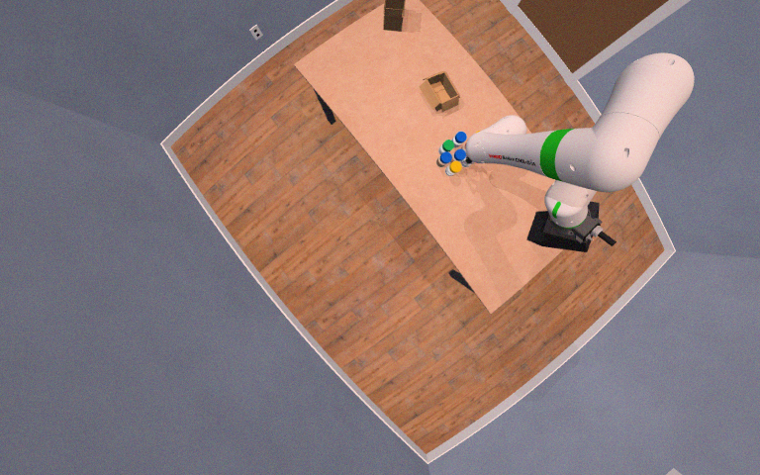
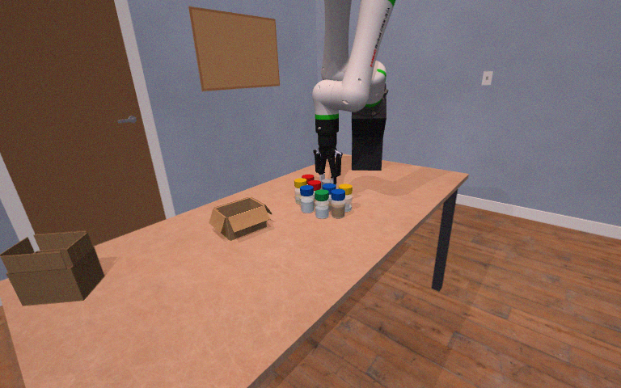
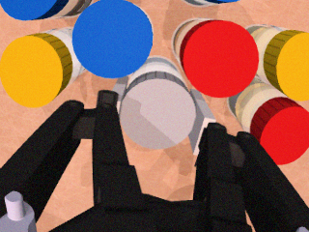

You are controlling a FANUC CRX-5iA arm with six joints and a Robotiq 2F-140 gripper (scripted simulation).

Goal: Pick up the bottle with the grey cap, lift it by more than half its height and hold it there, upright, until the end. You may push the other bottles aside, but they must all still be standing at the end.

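My gripper is now 5 cm short of the red-capped bottle, 3 cm to the left of it and 4 cm above it. Also, from my hand: yellow-capped bottle (7 cm ahead, 10 cm to the right, 4 cm below); then blue bottle (4 cm ahead, 4 cm to the left, 4 cm below).
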